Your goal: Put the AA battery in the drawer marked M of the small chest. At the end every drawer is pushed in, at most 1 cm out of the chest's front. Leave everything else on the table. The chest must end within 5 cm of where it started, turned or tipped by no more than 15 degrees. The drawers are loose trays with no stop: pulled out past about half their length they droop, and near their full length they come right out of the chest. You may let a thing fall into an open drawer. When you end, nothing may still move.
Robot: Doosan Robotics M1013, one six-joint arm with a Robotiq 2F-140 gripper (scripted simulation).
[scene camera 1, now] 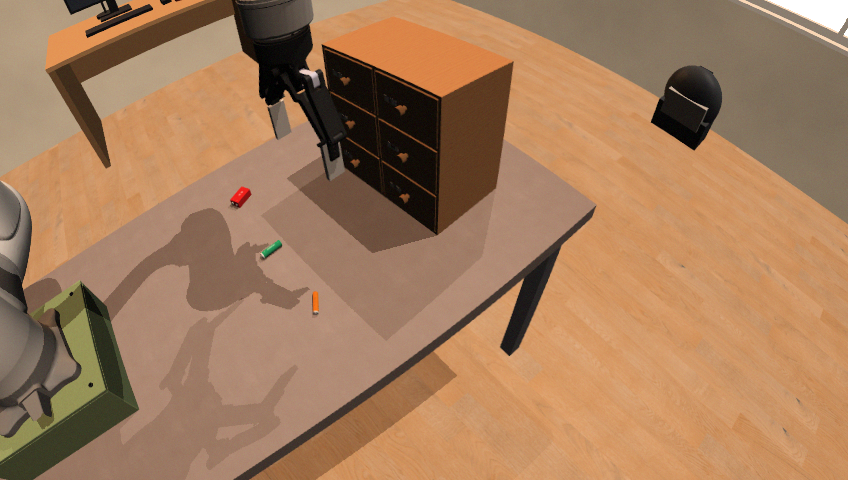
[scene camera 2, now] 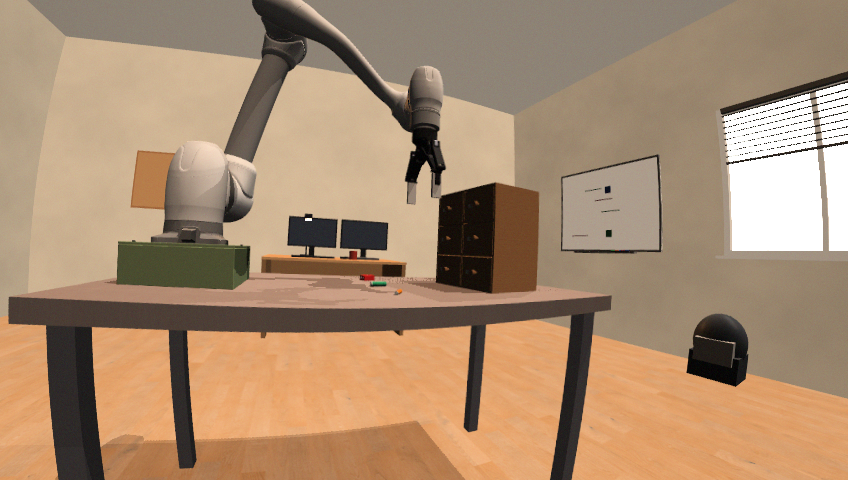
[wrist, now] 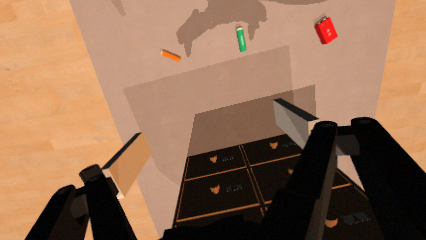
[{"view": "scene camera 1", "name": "gripper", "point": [307,153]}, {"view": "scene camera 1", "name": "drawer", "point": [419,161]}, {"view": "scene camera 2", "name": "gripper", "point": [422,201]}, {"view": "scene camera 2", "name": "drawer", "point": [482,232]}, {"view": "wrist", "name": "gripper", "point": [209,127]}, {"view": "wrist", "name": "drawer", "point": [232,191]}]
